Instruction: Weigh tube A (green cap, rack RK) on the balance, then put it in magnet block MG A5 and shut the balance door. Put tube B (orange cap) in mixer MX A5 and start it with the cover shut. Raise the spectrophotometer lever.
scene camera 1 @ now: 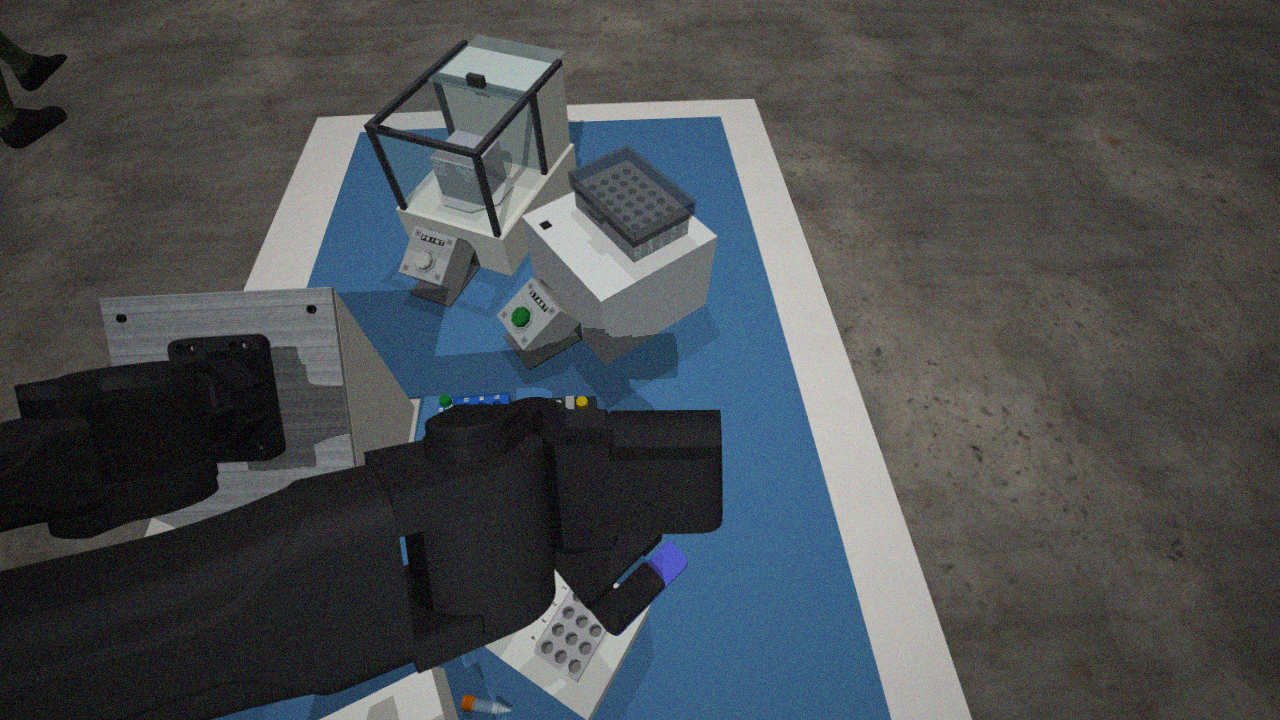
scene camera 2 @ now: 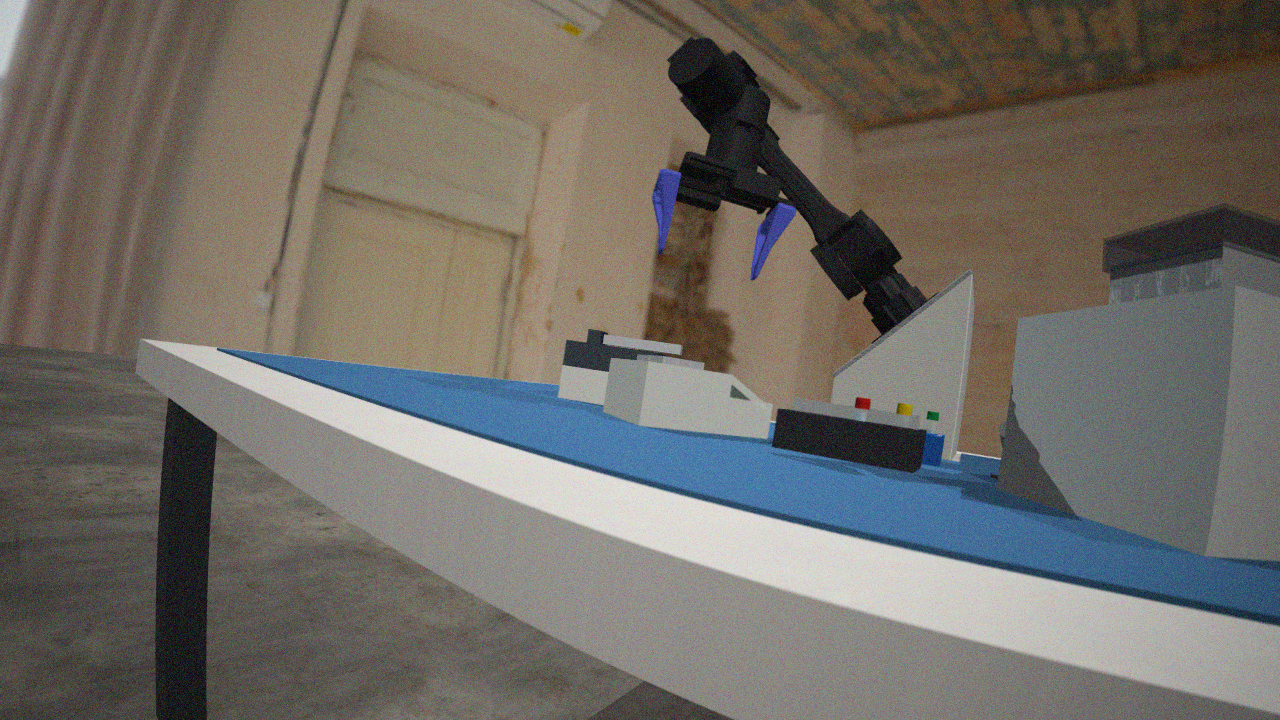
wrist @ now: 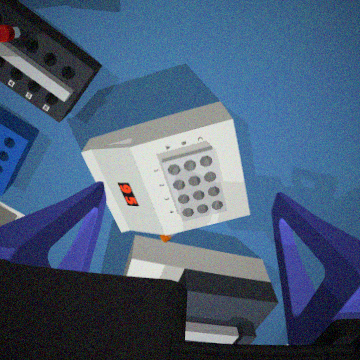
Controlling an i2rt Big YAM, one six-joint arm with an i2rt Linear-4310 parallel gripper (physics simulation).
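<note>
My gripper (scene camera 2: 708, 265) (wrist: 188, 195) is open and empty, high above a white block with a 95 display (wrist: 235, 165). The green-capped tube (scene camera 1: 445, 400) (scene camera 2: 932, 416) stands in the blue rack (scene camera 1: 483, 399) (wrist: 15, 145). The orange-capped tube (scene camera 1: 483, 705) lies beside the white block; its cap (wrist: 165, 238) shows in the wrist view. The black magnet block (scene camera 2: 845, 441) (wrist: 82, 75) holds red- and yellow-capped tubes. The balance (scene camera 1: 537, 192) stands at the back; its door state is unclear. The mixer (scene camera 1: 635, 295) has its clear cover (scene camera 1: 631, 192) over the wells. The spectrophotometer (scene camera 2: 584, 358) (wrist: 220, 300) is partly hidden.
A print button box (scene camera 1: 438, 259) and a start button box (scene camera 1: 537, 313) stand before the balance and mixer. The sloped metal arm mount (scene camera 1: 223, 313) (scene camera 2: 930, 358) rises at the left in scene camera 1. My arm hides much of the table's middle there.
</note>
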